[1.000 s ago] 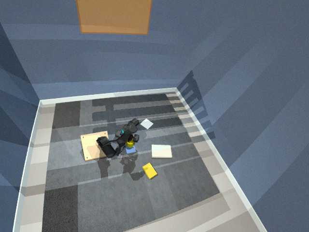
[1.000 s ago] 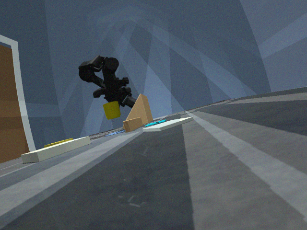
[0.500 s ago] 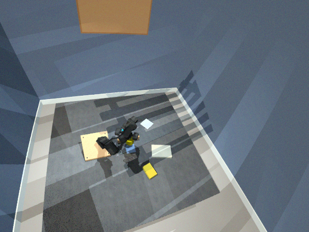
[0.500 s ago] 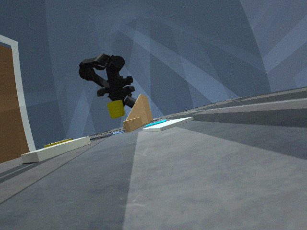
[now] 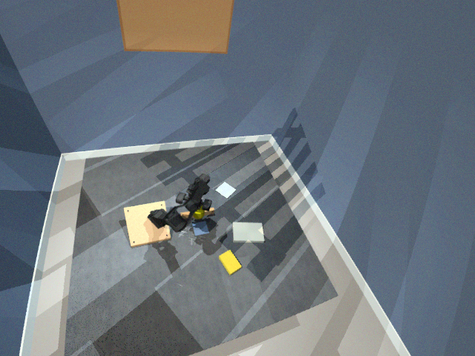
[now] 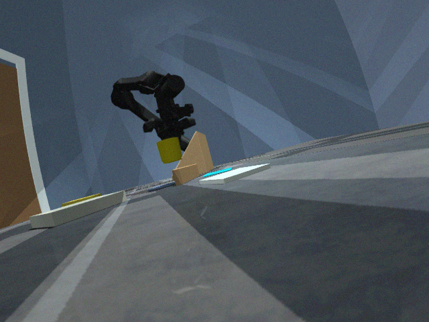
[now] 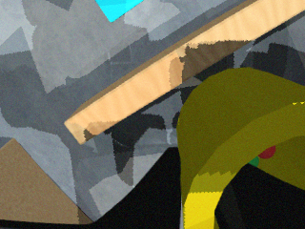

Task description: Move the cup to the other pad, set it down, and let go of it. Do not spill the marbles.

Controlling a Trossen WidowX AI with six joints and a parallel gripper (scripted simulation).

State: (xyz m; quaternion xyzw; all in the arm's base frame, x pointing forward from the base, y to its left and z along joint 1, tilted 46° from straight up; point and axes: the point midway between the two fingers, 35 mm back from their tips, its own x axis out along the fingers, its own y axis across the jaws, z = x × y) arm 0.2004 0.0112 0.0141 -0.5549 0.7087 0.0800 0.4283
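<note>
The cyan pad lies 3 cm ahead of my gripper tip, 11 cm to the left of it and 11 cm below it. From my gripper tip the other things lie so: yellow cup (2 cm ahead, 2 cm to the right); wooden bar (3 cm ahead, 2 cm to the left, 9 cm below); red marble (3 cm ahead, 3 cm to the right, 2 cm below).
</note>
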